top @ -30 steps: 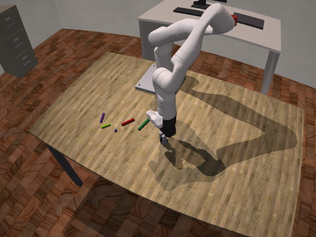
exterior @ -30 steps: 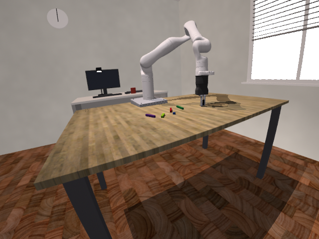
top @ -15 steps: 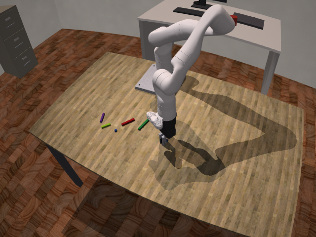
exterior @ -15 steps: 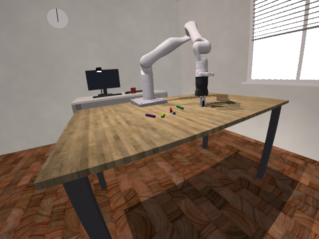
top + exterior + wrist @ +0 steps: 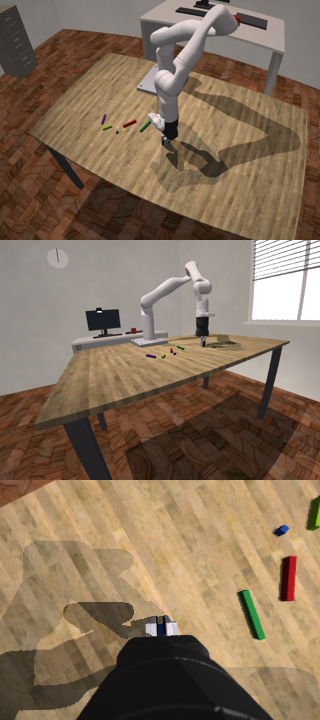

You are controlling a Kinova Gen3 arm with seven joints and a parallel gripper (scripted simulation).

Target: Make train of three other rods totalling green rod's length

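My gripper is now 30 mm short of the purple rod, 350 mm to the left of it and 10 mm above it. Also, from my hand: green rod: 50 mm behind, 140 mm to the right, 10 mm below; red rod: 20 mm behind, 220 mm to the right, 10 mm below; lime rod: 60 mm ahead, 300 mm to the right, 10 mm below.
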